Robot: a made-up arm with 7 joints. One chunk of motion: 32 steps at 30 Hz.
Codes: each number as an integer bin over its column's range. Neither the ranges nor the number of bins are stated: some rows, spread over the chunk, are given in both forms.
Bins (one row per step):
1: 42 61 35 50 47 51
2: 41 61 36 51 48 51
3: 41 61 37 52 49 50
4: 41 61 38 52 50 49
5: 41 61 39 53 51 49
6: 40 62 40 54 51 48
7: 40 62 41 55 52 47
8: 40 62 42 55 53 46
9: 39 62 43 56 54 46
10: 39 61 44 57 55 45
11: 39 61 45 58 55 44
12: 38 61 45 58 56 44
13: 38 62 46 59 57 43
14: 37 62 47 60 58 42
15: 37 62 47 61 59 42
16: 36 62 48 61 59 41
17: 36 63 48 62 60 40
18: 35 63 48 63 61 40
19: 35 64 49 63 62 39
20: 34 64 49 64 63 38
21: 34 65 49 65 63 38
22: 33 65 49 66 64 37
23: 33 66 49 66 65 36
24: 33 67 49 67 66 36
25: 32 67 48 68 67 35
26: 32 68 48 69 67 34
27: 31 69 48 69 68 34
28: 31 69 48 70 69 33
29: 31 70 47 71 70 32
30: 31 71 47 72 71 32
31: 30 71 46 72 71 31
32: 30 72 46 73 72 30
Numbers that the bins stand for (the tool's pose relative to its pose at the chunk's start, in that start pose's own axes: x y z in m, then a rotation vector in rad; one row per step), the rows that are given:
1: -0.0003 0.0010 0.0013 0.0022 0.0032 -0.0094
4: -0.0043 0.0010 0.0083 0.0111 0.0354 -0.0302
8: -0.0084 0.0041 0.0176 0.0244 0.0675 -0.0614
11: -0.0124 0.0010 0.0245 0.0378 0.0889 -0.0822
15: -0.0205 0.0041 0.0292 0.0511 0.1317 -0.1030
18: -0.0286 0.0073 0.0315 0.0600 0.1531 -0.1238
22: -0.0367 0.0135 0.0338 0.0733 0.1853 -0.1551
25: -0.0407 0.0198 0.0315 0.0822 0.2174 -0.1759
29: -0.0447 0.0292 0.0292 0.0956 0.2495 -0.2071
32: -0.0488 0.0355 0.0269 0.1044 0.2709 -0.2279
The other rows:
2: -0.0043 0.0010 0.0036 0.0067 0.0139 -0.0094
3: -0.0043 0.0010 0.0060 0.0111 0.0246 -0.0198
5: -0.0043 0.0010 0.0106 0.0156 0.0461 -0.0302
6: -0.0084 0.0041 0.0129 0.0200 0.0461 -0.0406
7: -0.0084 0.0041 0.0153 0.0244 0.0568 -0.0510
9: -0.0124 0.0041 0.0199 0.0289 0.0782 -0.0614
10: -0.0124 0.0010 0.0222 0.0333 0.0889 -0.0718
12: -0.0165 0.0010 0.0245 0.0378 0.0996 -0.0822
13: -0.0165 0.0041 0.0269 0.0422 0.1103 -0.0926
14: -0.0205 0.0041 0.0292 0.0467 0.1210 -0.1030
16: -0.0245 0.0041 0.0315 0.0511 0.1317 -0.1134
17: -0.0245 0.0073 0.0315 0.0556 0.1424 -0.1238
19: -0.0286 0.0104 0.0338 0.0600 0.1638 -0.1342
20: -0.0326 0.0104 0.0338 0.0644 0.1745 -0.1446
21: -0.0326 0.0135 0.0338 0.0689 0.1745 -0.1446
23: -0.0367 0.0167 0.0338 0.0733 0.1960 -0.1655
24: -0.0367 0.0198 0.0338 0.0778 0.2067 -0.1655
26: -0.0407 0.0229 0.0315 0.0867 0.2174 -0.1863
27: -0.0447 0.0261 0.0315 0.0867 0.2281 -0.1863
28: -0.0447 0.0261 0.0315 0.0911 0.2388 -0.1967
30: -0.0447 0.0323 0.0292 0.1000 0.2602 -0.2071
31: -0.0488 0.0323 0.0269 0.1000 0.2602 -0.2175

